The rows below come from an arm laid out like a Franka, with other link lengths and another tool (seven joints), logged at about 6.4 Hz.
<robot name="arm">
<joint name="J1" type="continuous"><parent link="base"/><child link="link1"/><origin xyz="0 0 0.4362"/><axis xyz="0 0 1"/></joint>
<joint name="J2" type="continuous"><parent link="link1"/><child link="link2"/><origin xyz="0 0 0" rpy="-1.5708 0 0"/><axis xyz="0 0 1"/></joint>
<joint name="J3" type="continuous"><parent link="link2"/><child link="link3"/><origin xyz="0 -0.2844 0" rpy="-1.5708 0 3.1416"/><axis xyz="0 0 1"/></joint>
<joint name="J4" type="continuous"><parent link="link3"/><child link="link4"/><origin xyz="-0.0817 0 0" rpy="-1.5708 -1.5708 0"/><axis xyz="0 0 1"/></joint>
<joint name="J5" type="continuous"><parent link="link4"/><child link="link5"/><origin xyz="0.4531 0.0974 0" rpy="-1.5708 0 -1.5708"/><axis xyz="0 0 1"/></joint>
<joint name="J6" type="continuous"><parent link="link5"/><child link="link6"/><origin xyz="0 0 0" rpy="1.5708 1.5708 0"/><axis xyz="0 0 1"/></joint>
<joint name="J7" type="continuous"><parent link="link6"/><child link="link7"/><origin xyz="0 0.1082 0" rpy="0 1.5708 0"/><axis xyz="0 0 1"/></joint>
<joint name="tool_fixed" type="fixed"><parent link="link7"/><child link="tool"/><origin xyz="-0.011 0.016 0.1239" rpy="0 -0.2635 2.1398"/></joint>
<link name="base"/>
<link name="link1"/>
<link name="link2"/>
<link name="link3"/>
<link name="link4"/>
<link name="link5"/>
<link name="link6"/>
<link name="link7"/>
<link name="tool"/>
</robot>
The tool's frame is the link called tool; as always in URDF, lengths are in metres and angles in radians. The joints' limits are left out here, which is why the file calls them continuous.
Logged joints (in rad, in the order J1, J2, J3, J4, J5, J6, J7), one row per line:
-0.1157, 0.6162, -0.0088, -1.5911, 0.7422, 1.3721, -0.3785
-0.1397, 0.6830, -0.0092, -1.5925, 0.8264, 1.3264, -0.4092
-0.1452, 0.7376, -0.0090, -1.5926, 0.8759, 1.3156, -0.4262
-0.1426, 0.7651, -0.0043, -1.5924, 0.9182, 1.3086, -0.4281
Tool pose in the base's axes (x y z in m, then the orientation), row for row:
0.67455, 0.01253, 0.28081, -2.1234, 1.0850, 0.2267
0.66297, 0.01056, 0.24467, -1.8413, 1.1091, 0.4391
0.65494, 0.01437, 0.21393, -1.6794, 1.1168, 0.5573
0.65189, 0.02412, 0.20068, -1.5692, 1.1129, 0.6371
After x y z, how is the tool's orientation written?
As angles about the fixed x, y, z axes (roll, pitch, yaw), in radians.
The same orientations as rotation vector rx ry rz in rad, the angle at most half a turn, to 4 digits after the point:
-1.9852, 0.4257, 1.2741
-1.8371, 0.4120, 1.3117
-1.7526, 0.4142, 1.3312
-1.6953, 0.4124, 1.3393

